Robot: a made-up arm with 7 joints.
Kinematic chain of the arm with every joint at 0, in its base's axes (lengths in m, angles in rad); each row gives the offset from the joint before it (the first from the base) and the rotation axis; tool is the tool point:
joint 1: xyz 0 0 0.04 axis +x
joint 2: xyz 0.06 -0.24 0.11 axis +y
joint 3: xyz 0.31 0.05 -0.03 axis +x
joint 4: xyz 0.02 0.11 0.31 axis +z
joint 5: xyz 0 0.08 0.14 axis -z
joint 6: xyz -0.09 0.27 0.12 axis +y
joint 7: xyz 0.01 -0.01 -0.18 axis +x
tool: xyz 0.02 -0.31 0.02
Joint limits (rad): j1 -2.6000..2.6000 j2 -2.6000..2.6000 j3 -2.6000..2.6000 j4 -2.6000..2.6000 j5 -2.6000..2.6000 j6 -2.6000..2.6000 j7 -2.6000..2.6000
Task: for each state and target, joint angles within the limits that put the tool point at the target. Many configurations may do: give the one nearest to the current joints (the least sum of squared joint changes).
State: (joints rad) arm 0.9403 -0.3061 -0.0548 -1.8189 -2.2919 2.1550 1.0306
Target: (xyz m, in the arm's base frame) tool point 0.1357 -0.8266 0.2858
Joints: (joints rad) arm 0.9845 0.0784 -0.0988 -1.7338 -2.3591 2.0814 0.8436
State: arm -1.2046 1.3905 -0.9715 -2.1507 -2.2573 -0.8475 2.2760
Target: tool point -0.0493 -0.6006 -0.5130
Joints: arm -1.3203 1.4415 -1.1138 -2.2764 -2.0109 -1.1736 2.3321
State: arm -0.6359 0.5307 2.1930 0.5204 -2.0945 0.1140 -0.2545
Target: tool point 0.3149 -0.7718 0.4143
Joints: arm -0.6272 0.4362 1.8214 0.6151 -2.3715 -0.1492 -0.9567
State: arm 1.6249 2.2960 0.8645 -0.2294 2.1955 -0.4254 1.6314
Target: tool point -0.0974 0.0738 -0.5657
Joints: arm 1.5057 2.2257 0.8098 -0.2534 2.2197 -0.9848 1.7565
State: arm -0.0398 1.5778 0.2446 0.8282 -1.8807 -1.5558 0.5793
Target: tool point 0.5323 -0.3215 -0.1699
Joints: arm -0.0480 2.0373 0.5970 0.9268 -1.9632 -1.4520 0.3990
